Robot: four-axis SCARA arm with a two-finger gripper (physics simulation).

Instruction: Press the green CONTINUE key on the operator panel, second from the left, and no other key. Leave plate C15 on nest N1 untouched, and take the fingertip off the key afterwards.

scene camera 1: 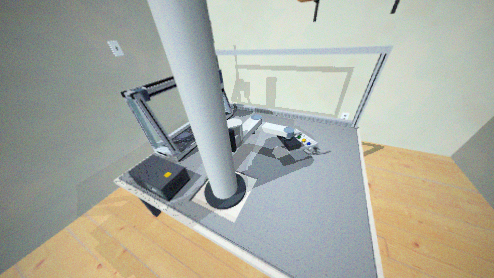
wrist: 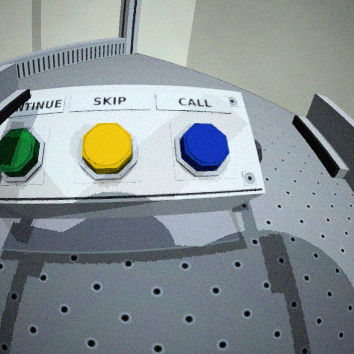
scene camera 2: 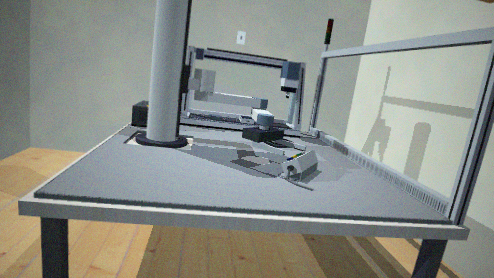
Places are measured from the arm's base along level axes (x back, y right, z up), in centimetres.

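Pixels of known places: gripper, fingertip midpoint: [scene camera 1: 307,138] [wrist: 162,80] [scene camera 2: 295,150]; arm's base, origin of the base link: [scene camera 1: 225,189] [scene camera 2: 161,141].
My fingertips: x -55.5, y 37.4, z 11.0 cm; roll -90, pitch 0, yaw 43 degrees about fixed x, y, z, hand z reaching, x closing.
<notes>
For each thing: its top centre in the pictures, then the offset to it from my fingertips. "*": a spot on its surface instead.
- operator panel, middle of its top: [wrist: 63,97] [scene camera 2: 302,153] [scene camera 1: 304,135] dx -4.3, dy -3.1, dz -1.4 cm
- yellow SKIP key, middle of its top: [wrist: 105,130] dx -1.0, dy -2.5, dz -2.3 cm
- blue CALL key, middle of its top: [wrist: 207,130] dx +2.0, dy +1.5, dz -2.3 cm
- dark box, surface spot: [scene camera 1: 157,175] * dx +70.4, dy -72.7, dz +1.8 cm
- cable, surface spot: [scene camera 2: 300,186] * dx +0.4, dy +13.9, dz -9.6 cm
The operator panel [wrist: 155,186] [scene camera 2: 306,162] is a white sloped box. Its green CONTINUE key [wrist: 21,152] [scene camera 1: 299,136] is at the left edge of the wrist view, partly in shadow. The yellow SKIP key [wrist: 107,147] and blue CALL key [wrist: 204,146] are to its right. My gripper [wrist: 162,80] [scene camera 2: 294,150] is open and empty, with its fingers wide apart. In the wrist view one fingertip overlaps the CONTINUE label, above and left of the green key; the other is right of the panel. Contact with a key does not show. I cannot make out plate C15 or nest N1.
A thick grey column [scene camera 1: 200,100] [scene camera 2: 167,75] stands on the table. A gantry frame [scene camera 2: 240,54] is behind the arm, and a dark box [scene camera 1: 157,175] is at the table's corner. A framed clear guard [scene camera 1: 370,90] lines one edge. A cable [scene camera 2: 300,186] leaves the panel's end.
</notes>
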